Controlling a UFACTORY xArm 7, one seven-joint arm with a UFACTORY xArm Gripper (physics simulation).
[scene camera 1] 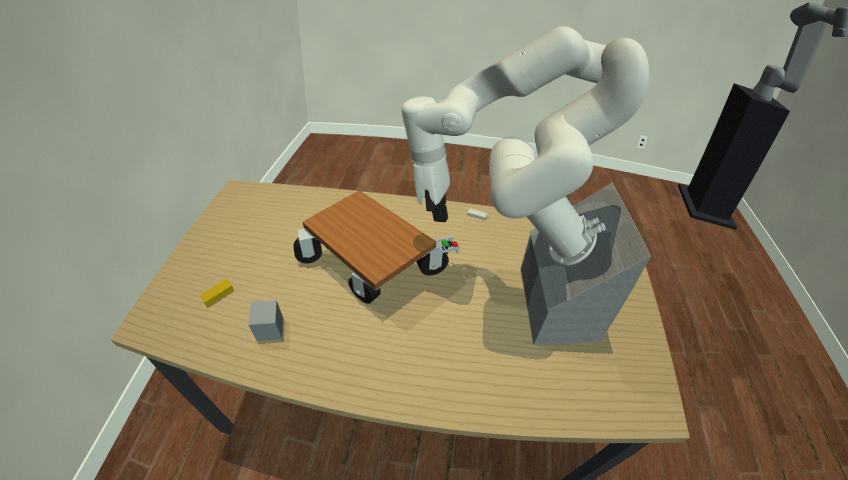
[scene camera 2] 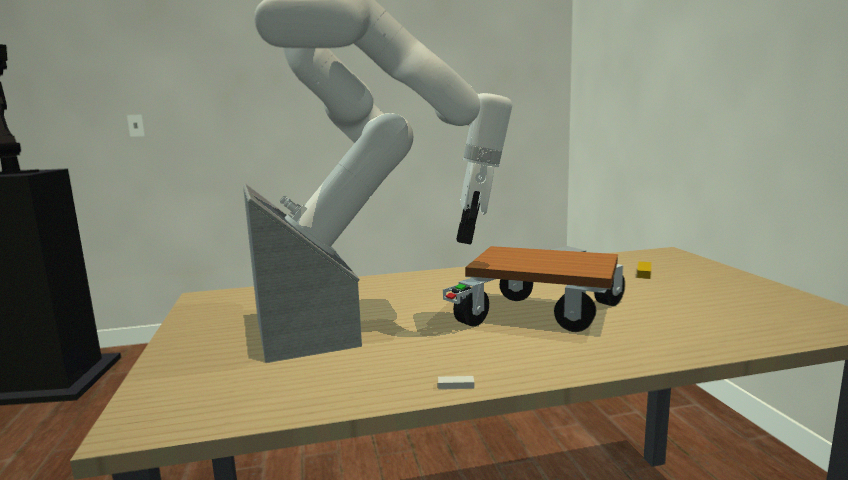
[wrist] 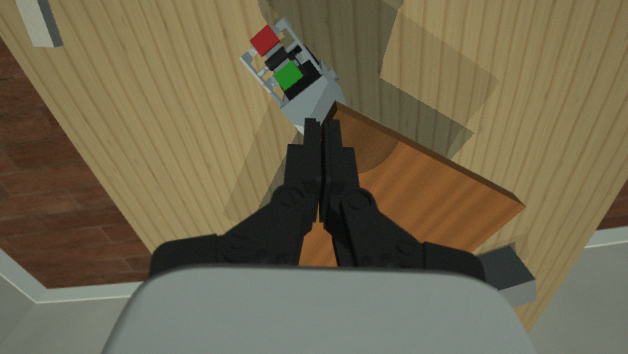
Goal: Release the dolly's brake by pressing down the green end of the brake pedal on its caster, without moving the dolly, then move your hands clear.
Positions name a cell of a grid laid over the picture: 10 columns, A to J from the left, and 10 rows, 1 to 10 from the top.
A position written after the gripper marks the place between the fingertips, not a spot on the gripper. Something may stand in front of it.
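Note:
A dolly is visible at (scene camera 2: G6), (scene camera 1: E6) and (wrist: G6). A grey block (scene camera 1: D7) appears in the wrist view too, the block (wrist: I8). The gripper (scene camera 2: F6) is visible also at (scene camera 1: F5) and (wrist: F5).

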